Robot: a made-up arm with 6 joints.
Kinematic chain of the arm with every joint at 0, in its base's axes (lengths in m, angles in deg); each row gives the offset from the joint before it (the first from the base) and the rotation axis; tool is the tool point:
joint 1: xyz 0 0 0.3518 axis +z
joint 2: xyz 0 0 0 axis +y
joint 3: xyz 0 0 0.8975 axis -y
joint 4: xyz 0 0 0 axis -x
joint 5: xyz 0.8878 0 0 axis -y
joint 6: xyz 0 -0.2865 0 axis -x
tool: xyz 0 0 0
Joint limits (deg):
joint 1: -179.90..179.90
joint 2: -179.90..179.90
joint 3: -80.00..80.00
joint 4: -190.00..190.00
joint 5: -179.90..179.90
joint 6: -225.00..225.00
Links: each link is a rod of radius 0.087 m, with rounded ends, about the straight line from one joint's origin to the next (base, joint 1, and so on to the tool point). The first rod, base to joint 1, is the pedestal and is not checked.
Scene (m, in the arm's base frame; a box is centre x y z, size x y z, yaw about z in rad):
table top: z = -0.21
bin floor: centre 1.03 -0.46 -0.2 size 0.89 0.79 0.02 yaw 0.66
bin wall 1: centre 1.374 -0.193 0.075 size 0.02 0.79 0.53 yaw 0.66
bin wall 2: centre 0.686 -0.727 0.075 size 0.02 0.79 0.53 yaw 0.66
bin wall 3: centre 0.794 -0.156 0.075 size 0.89 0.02 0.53 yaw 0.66
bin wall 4: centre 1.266 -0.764 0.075 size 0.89 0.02 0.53 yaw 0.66
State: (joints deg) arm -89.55 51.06 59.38 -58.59 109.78 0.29
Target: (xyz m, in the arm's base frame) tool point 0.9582 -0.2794 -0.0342
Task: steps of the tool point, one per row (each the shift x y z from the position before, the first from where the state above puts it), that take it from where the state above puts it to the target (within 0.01 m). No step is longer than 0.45 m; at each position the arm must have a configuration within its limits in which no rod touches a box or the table.
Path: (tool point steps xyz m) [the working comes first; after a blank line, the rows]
Joints at the target: -14.14 55.41 -0.74 -82.62 109.78 0.29
Straight joint move there: touches bin wall 2, bin wall 4.

1: 0.3210 0.0543 0.1139
2: 0.2942 0.1253 0.1140
3: 0.2502 0.1876 0.1129
4: 0.1912 0.2367 0.1113
5: 0.1854 0.0934 -0.3841
6: 0.0738 0.1888 -0.3673
7: -0.0537 0.2304 -0.3117
8: -0.1673 0.2172 -0.2257

